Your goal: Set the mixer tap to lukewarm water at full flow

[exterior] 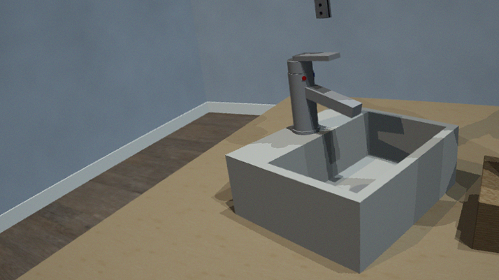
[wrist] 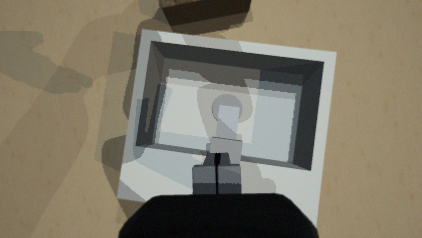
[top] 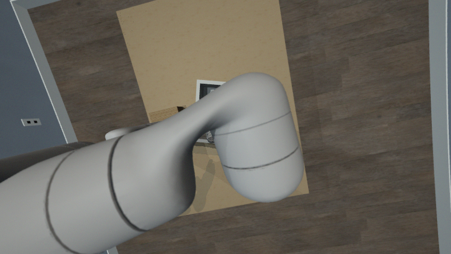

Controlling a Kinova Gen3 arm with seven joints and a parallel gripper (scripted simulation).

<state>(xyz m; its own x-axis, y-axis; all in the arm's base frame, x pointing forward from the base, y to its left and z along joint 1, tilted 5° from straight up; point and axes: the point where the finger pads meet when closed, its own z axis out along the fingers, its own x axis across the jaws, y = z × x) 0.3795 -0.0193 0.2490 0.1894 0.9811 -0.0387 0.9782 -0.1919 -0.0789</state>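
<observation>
The flat lever lies 20 mm ahead of my hand and 90 mm below it. Also, from my hand: grey square sink: 50 mm behind, 20 mm to the left, 320 mm below; then grey mixer tap: 40 mm ahead, 10 mm to the right, 130 mm below.
</observation>
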